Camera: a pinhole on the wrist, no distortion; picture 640 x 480 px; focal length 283.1 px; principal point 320.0 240.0 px. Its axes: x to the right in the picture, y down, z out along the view. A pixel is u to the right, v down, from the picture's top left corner.
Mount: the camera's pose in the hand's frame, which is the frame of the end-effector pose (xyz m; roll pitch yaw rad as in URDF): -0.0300 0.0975 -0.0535 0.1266 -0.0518 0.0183
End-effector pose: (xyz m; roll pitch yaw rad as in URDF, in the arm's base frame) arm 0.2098 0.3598 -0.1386 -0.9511 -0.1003 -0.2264
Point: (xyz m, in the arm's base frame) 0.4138 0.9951 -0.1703
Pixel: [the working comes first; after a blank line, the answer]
In the camera's frame: 0.1181 0.3865 0.5232

384 449
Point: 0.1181 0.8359 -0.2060
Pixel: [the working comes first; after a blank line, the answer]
In the camera's frame: -0.1481 0.2500 0.3665

206 433
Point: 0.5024 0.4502 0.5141
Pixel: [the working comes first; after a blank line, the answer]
In the camera's frame: 0.3769 -0.4517 0.5833

503 21
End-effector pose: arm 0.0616 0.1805 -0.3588 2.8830 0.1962 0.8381
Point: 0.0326 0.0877 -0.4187
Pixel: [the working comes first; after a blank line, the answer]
In the camera's frame: -0.0393 -0.0587 0.1481

245 128
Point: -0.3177 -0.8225 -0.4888
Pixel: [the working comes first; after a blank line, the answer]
In the camera's frame: -0.8958 0.2759 0.4806

outside the picture
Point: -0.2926 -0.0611 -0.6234
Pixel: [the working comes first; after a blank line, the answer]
In the camera's frame: -0.3131 -0.2275 0.4056

101 81
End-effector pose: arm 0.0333 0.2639 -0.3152 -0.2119 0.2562 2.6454
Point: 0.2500 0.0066 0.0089
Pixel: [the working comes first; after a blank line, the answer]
In the camera's frame: -0.3390 0.0215 0.3262

26 259
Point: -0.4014 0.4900 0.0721
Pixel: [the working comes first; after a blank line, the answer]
In the camera's frame: 0.4297 -0.1344 0.5426

544 170
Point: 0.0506 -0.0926 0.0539
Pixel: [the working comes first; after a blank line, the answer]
In the camera's frame: -0.2178 0.1936 0.4117

170 373
